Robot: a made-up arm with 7 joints. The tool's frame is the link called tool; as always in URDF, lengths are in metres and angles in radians. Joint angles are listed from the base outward.
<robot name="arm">
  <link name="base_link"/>
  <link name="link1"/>
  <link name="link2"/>
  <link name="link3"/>
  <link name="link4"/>
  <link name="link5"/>
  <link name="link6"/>
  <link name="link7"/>
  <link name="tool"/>
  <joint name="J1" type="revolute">
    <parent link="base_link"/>
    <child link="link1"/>
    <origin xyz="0 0 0.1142" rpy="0 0 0"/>
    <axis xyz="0 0 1"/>
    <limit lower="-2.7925" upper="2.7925"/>
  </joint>
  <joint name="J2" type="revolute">
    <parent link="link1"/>
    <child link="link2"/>
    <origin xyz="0 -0.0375 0.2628" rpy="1.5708 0 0"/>
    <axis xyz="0 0 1"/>
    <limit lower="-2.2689" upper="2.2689"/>
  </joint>
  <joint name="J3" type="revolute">
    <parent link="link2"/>
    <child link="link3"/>
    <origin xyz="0 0.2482 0.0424" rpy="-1.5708 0 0"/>
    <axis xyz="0 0 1"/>
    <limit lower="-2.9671" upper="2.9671"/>
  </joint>
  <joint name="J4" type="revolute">
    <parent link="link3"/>
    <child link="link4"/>
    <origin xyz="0.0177 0.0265 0.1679" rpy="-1.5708 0 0"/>
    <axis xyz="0 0 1"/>
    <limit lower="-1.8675" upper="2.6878"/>
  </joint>
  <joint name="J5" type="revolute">
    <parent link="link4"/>
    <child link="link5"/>
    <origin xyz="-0.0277 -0.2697 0.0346" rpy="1.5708 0 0"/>
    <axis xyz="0 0 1"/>
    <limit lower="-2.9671" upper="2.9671"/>
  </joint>
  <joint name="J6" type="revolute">
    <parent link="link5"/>
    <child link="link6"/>
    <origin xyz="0 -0.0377 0.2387" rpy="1.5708 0 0"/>
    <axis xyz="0 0 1"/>
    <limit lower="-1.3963" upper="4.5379"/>
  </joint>
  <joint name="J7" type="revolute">
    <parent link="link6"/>
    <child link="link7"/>
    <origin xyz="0.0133 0.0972 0.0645" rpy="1.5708 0 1.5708"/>
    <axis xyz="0 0 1"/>
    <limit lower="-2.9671" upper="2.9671"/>
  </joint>
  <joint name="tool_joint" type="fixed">
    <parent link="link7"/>
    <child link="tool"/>
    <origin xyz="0 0 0" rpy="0 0 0"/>
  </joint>
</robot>
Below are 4 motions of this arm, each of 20 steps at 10 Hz.
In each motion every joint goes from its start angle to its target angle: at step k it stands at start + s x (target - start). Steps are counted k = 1, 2, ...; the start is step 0. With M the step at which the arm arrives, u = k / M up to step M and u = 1 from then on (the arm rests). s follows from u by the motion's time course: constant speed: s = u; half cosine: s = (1 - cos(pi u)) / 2; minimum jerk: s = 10 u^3 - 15 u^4 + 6 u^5.
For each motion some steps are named. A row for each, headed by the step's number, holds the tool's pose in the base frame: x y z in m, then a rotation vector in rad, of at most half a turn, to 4 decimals.
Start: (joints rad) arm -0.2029 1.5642 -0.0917 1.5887 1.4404 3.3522 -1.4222
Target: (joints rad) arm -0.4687 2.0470 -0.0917 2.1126 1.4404 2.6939 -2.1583
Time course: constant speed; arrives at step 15
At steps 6, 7, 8, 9, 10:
6: -0.3355 0.0155 0.7270 -0.2220 -1.9829 1.8420
7: -0.3337 0.0170 0.7141 -0.1765 -1.9164 1.8382
8: -0.3315 0.0184 0.7014 -0.1335 -1.8496 1.8306
9: -0.3289 0.0196 0.6891 -0.0930 -1.7824 1.8192
10: -0.3259 0.0206 0.6770 -0.0549 -1.7152 1.8044

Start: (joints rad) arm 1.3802 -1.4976 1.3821 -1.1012 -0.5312 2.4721 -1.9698
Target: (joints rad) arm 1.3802 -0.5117 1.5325 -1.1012 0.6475 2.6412 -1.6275
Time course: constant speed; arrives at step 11
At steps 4, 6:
4: 0.5779 0.3604 0.6152 1.8067 -0.7998 1.8553
6: 0.5640 0.3451 0.6840 2.0921 -1.2482 1.8097

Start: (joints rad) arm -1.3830 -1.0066 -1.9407 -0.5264 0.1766 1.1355 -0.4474
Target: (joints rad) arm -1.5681 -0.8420 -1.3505 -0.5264 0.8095 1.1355 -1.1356
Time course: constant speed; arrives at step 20
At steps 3, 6, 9, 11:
3: 0.3709 -0.6857 0.8260 1.0241 0.4729 -0.3500
6: 0.3409 -0.6696 0.8770 1.0476 0.4386 -0.3049
9: 0.3080 -0.6525 0.9248 1.0650 0.4111 -0.2556
11: 0.2848 -0.6406 0.9548 1.0728 0.3964 -0.2206

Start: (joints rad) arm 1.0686 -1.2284 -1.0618 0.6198 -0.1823 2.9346 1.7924
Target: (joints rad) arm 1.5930 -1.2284 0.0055 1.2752 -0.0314 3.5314 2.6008
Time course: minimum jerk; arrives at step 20
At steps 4, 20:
4: 0.5982 0.5626 0.5615 -0.8293 -0.7763 -0.7342
20: 0.1050 0.6517 0.1715 -0.5090 0.2560 1.0479

